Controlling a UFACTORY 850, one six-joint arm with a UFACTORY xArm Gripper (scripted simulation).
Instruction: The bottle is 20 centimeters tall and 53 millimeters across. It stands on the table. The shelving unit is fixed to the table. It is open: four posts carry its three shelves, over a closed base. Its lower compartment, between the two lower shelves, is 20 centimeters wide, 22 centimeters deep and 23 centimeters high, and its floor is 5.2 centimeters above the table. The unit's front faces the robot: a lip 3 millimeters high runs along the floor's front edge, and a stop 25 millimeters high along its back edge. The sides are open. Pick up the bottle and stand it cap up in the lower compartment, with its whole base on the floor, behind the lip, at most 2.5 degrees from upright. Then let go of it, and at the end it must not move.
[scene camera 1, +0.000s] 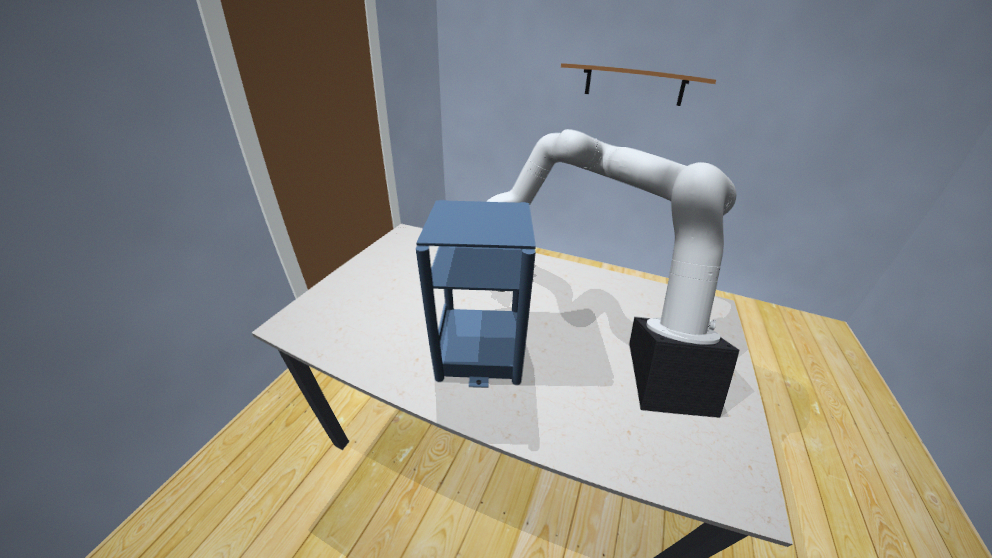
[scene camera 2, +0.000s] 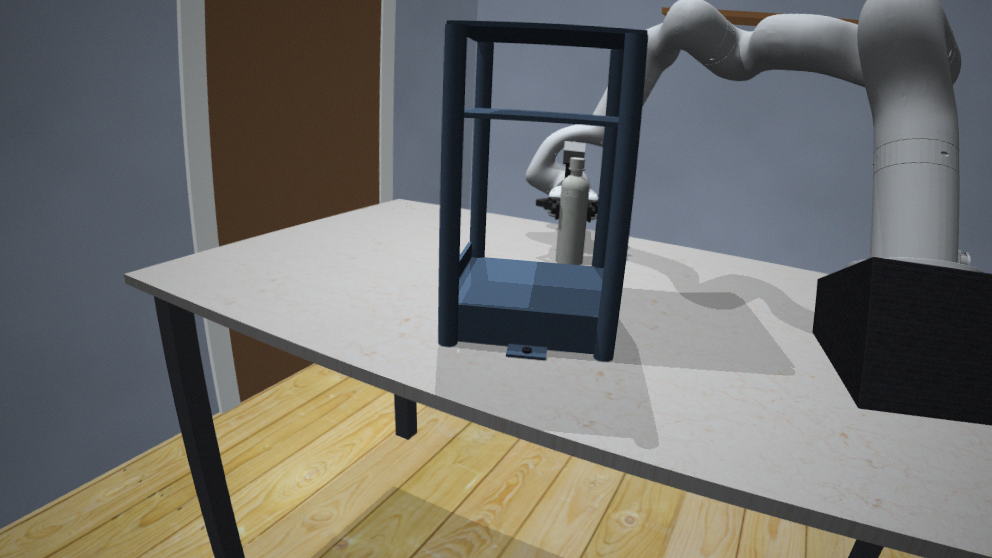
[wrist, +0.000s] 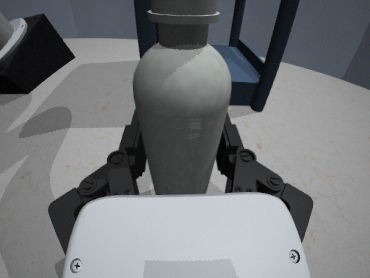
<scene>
I see my gripper (scene camera 2: 573, 213) and a grey bottle (scene camera 2: 574, 197).
The grey bottle is seen too in the wrist view (wrist: 182, 86). My gripper also shows in the wrist view (wrist: 180, 121).
</scene>
